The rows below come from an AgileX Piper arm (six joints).
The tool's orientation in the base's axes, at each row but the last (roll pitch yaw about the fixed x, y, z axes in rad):
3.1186, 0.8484, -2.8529
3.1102, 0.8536, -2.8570
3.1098, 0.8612, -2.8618
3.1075, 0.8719, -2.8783
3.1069, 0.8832, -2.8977
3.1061, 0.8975, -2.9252
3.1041, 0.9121, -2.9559
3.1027, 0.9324, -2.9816
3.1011, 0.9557, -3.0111
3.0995, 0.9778, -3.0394
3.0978, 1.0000, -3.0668
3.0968, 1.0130, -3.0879
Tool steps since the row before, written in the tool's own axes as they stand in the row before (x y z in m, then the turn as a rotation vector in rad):
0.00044, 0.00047, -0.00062, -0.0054, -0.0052, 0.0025
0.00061, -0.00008, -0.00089, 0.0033, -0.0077, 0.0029
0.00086, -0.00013, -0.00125, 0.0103, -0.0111, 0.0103
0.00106, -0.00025, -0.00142, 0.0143, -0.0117, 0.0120
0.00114, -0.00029, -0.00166, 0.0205, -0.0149, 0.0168
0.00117, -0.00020, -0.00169, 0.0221, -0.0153, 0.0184
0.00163, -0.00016, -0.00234, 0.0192, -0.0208, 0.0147
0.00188, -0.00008, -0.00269, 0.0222, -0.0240, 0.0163
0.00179, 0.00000, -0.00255, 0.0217, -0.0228, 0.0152
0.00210, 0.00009, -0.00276, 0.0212, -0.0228, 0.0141
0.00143, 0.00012, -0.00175, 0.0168, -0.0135, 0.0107
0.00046, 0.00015, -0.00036, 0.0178, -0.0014, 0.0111
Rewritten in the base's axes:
-0.00086, 0.00022, 0.00009, 0.0068, -0.0034, 0.0023
-0.00100, -0.00040, 0.00012, 0.0023, -0.0072, -0.0046
-0.00140, -0.00058, 0.00016, 0.0043, -0.0100, -0.0148
-0.00162, -0.00075, 0.00010, 0.0032, -0.0108, -0.0189
-0.00185, -0.00082, 0.00017, 0.0038, -0.0138, -0.0268
-0.00194, -0.00069, 0.00013, 0.0041, -0.0141, -0.0291
-0.00275, -0.00077, 0.00014, 0.0042, -0.0198, -0.0247
-0.00321, -0.00070, 0.00009, 0.0043, -0.0230, -0.0281
-0.00307, -0.00051, 0.00001, 0.0035, -0.0219, -0.0270
-0.00344, -0.00038, -0.00020, 0.0029, -0.0220, -0.0260
-0.00225, -0.00012, -0.00026, 0.0014, -0.0130, -0.0202
-0.00056, 0.00010, -0.00020, 0.0001, -0.0009, -0.0210

